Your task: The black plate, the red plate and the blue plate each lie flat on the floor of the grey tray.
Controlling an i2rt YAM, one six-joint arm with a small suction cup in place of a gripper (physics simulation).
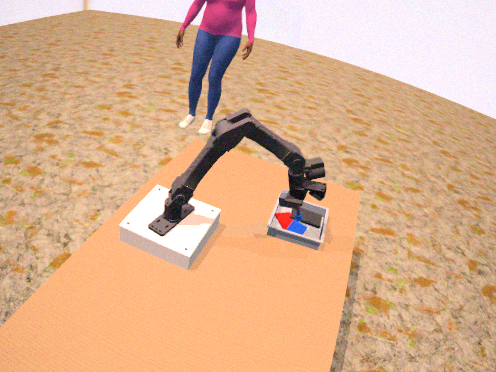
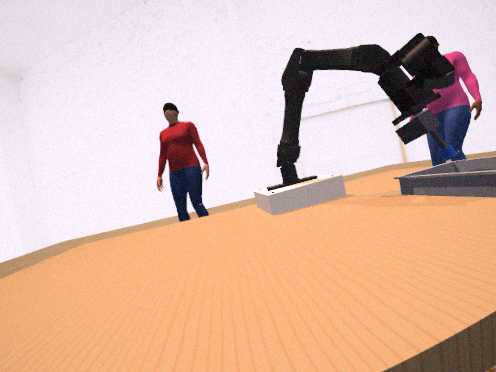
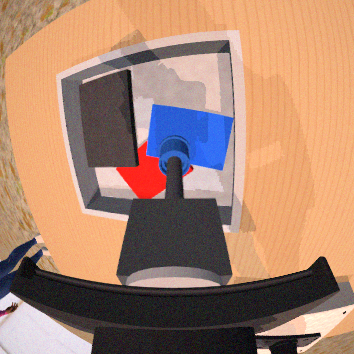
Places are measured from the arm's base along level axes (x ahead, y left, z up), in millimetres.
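Where they show: end effector, tool point: [image 1: 298, 218] [image 2: 451, 157] [image 3: 173, 149]; arm's base, origin of the base link: [image 1: 172, 218] [image 2: 291, 184] [image 3: 282, 340].
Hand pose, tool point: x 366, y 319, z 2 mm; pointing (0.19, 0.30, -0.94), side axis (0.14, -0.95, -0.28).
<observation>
Things, the pixels of their top centre, and the offset from my tool point.
- grey tray, middle of its top: [image 3: 133, 141] [image 2: 470, 164] [image 1: 300, 216] 9 mm back, 56 mm left, 28 mm down
- red plate, middle of its top: [image 3: 150, 169] [image 1: 287, 220] 54 mm back, 46 mm left, 65 mm down
- blue plate, middle of its top: [image 3: 185, 137] [image 1: 296, 228] 2 mm ahead, 1 mm left, 50 mm down
- black plate, middle of its top: [image 3: 100, 122] [image 1: 306, 214] 3 mm ahead, 124 mm left, 54 mm down
The grey tray [image 1: 294, 236] [image 3: 239, 105] [image 2: 415, 185] stands on the right side of the orange table. In it lie the red plate [image 1: 283, 218] [image 3: 145, 176], the blue plate [image 1: 297, 227] [image 3: 205, 133] and the black plate [image 1: 315, 218] [image 3: 107, 119]. The blue plate overlaps a corner of the red one. The black plate lies along one tray wall and looks tilted against it. My suction cup [image 3: 174, 154] [image 1: 298, 215] hangs a little above the tray, over the near edge of the blue plate, and holds nothing.
The arm's white base block [image 1: 173, 240] [image 2: 298, 194] stands on the table to the left of the tray. A person in a pink top [image 1: 218, 44] stands on the floor behind the table. A person in a red top [image 2: 180, 155] stands beyond another table edge.
</observation>
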